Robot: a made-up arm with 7 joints. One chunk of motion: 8 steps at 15 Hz.
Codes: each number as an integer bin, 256 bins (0 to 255) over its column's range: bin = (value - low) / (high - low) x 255, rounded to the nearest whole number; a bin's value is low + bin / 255 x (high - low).
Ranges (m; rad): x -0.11..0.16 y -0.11..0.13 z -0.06..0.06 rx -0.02..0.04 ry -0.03..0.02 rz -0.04..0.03
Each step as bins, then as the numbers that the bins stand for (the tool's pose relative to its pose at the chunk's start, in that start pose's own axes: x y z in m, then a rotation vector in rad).
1 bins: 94 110 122 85 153 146
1 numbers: -0.0105 -0.0065 -0.0026 0.0000 0.0000 0.0001
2 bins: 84 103 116 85 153 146
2 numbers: -0.0211 -0.0131 -0.0054 0.0000 0.0000 0.0001
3 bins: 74 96 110 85 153 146
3 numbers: -0.0316 -0.0196 -0.0082 0.0000 0.0000 0.0001
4 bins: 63 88 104 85 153 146
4 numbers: -0.0433 -0.0272 -0.0111 0.0000 0.0000 0.0001
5 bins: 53 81 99 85 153 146
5 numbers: -0.0539 -0.0338 -0.0134 0.0000 0.0000 0.0001
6 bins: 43 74 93 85 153 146
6 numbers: -0.0645 -0.0404 -0.0162 0.0000 0.0000 0.0001
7 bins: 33 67 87 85 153 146
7 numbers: -0.0751 -0.0469 -0.0191 0.0000 0.0000 0.0001
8 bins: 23 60 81 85 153 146
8 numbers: -0.0856 -0.0535 -0.0219 0.0000 0.0000 0.0001
